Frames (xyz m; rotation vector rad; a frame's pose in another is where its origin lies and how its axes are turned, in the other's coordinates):
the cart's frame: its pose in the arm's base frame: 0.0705 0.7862 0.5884 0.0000 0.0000 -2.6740
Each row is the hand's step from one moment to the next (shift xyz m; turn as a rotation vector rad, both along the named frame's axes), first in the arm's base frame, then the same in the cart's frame.
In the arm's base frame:
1: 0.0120 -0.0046 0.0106 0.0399 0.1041 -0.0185
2: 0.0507 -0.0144 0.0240 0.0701 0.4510 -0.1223
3: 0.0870 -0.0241 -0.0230 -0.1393 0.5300 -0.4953
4: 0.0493 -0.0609 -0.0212 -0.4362 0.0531 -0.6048
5: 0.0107 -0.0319 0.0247 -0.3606 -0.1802 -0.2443
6: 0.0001 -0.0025 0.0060 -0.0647 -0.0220 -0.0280
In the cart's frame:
1: -0.0086 0.0095 0.0106 -0.0825 -0.0749 -0.0185
2: -0.0388 0.0357 0.0240 -0.2659 -0.3710 -0.1223
3: -0.0668 0.0607 -0.0230 -0.1145 -0.5359 -0.4953
4: -0.0166 0.0766 -0.0212 0.3654 -0.2440 -0.6048
5: 0.0048 0.0333 0.0247 0.4031 -0.0017 -0.2443
6: 0.0010 0.0023 0.0060 0.0677 -0.0095 -0.0280

